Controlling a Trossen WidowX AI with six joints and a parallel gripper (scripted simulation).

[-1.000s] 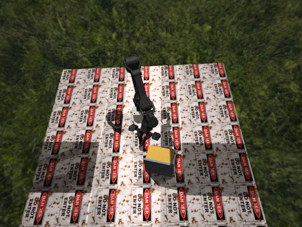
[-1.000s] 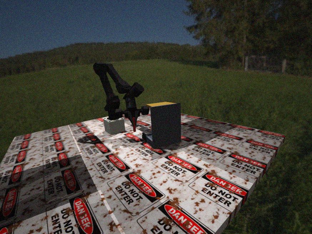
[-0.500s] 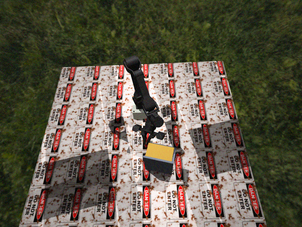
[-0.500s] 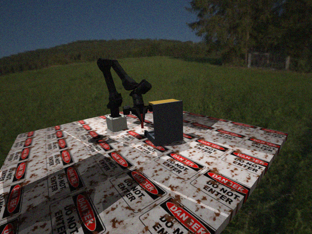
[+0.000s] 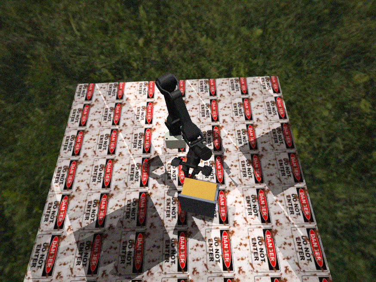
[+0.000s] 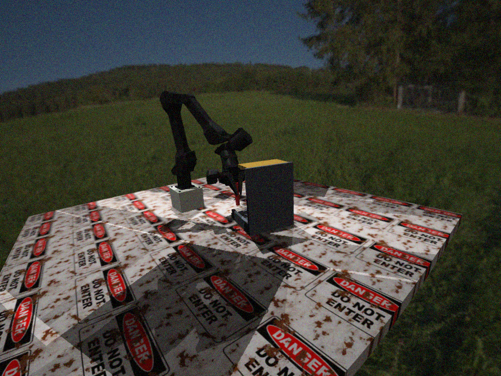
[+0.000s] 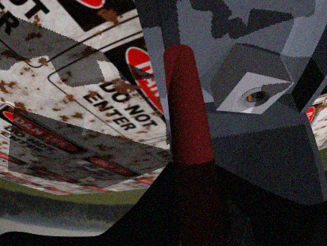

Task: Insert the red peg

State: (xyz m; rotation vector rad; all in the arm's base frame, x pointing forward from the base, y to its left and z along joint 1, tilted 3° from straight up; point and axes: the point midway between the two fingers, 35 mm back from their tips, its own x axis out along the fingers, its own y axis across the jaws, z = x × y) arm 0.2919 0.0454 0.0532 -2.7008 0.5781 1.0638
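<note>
Right now the box wall is 120 mm ahead of my gripper tip, 30 mm to the left of it and 10 mm above it. Also, from my gripper tip: red peg: 20 mm behind, 10 mm to the left; then yellow roof: 80 mm ahead, 40 mm to the left, 100 mm above.
</note>
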